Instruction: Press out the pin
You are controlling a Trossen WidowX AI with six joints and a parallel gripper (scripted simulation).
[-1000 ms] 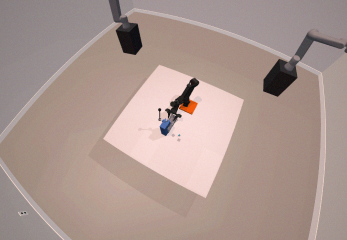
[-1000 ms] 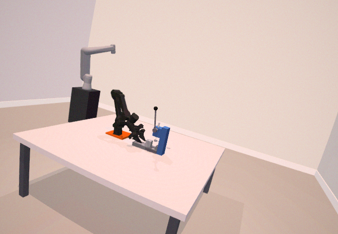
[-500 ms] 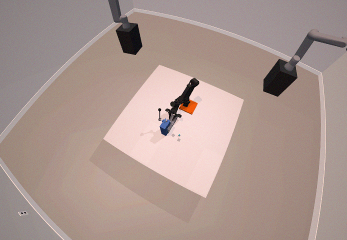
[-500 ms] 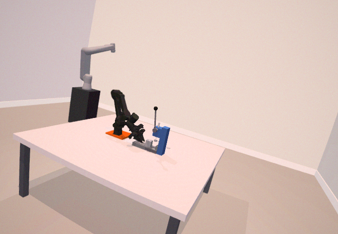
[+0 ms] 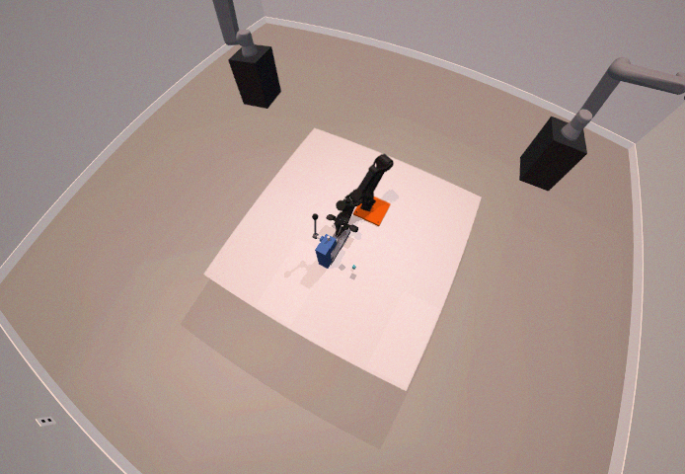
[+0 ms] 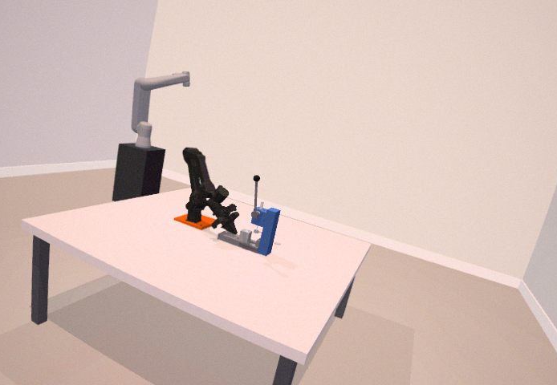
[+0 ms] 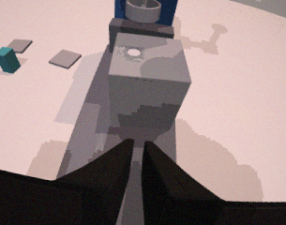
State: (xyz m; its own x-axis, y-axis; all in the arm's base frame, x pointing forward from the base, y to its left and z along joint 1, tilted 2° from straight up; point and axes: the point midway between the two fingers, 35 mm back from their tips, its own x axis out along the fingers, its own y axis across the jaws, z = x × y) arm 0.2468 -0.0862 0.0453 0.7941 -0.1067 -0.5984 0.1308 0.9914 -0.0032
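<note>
My gripper tip is 50 mm short of the pale pin and 20 mm below it. Round my gripper tip: lever: 80 mm ahead, 60 mm to the right, 220 mm above.
</note>
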